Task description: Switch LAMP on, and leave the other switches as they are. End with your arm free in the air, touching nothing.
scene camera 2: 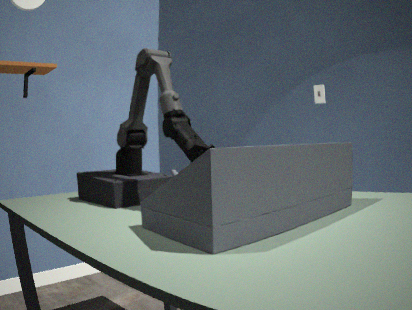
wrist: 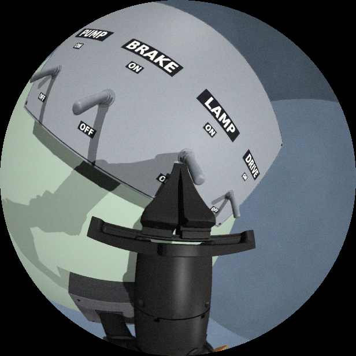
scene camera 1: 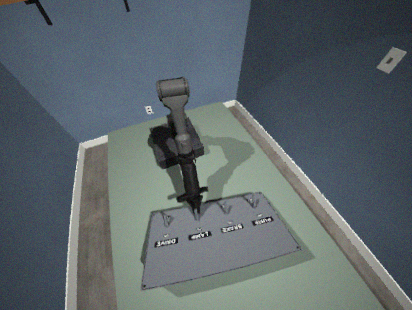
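The sloped grey switch panel (scene camera 1: 220, 260) (scene camera 2: 280, 185) (wrist: 195, 35) carries the levers. The LAMP lever (wrist: 195, 169) leans to the OFF side, like the BRAKE lever (scene camera 1: 224, 207) (wrist: 92, 101), the PUMP lever (scene camera 1: 252, 201) (wrist: 44, 75) and the DRIVE lever (scene camera 1: 167, 218) (wrist: 234, 205). My gripper (scene camera 1: 197, 215) (wrist: 178, 169) is shut and holds nothing. Its tips are right at the base of the LAMP lever, on the OFF side, and partly cover the LAMP OFF label; whether they touch the lever is unclear. In scene camera 2 the tips are hidden behind the panel.
The BRAKE lever stands to one side of the LAMP lever and the DRIVE lever to the other. My arm's dark base block (scene camera 2: 97, 190) stands on the green table (scene camera 1: 135, 185) (scene camera 2: 280, 270) behind the panel's low edge. A wooden shelf (scene camera 2: 30, 68) hangs on the wall.
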